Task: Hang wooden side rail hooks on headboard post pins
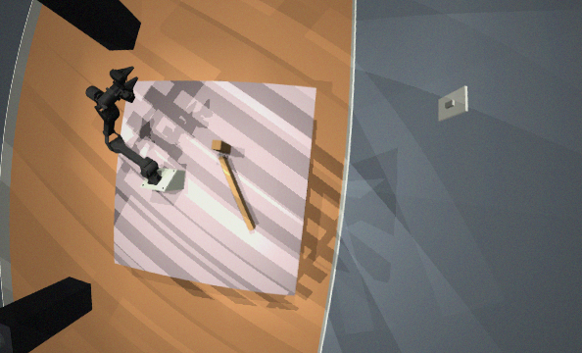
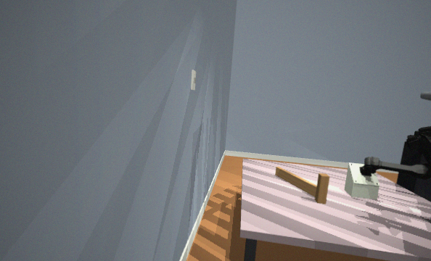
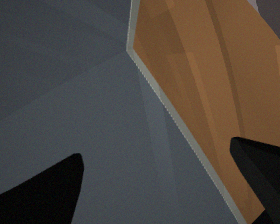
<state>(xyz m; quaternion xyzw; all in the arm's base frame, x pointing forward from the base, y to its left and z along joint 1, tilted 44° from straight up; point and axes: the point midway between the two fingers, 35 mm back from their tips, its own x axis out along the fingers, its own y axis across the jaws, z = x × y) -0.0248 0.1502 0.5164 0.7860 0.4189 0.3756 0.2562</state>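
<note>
My gripper tip is now 36 cm short of the headboard post, 27 cm to the left of it and 34 cm above it.
</note>
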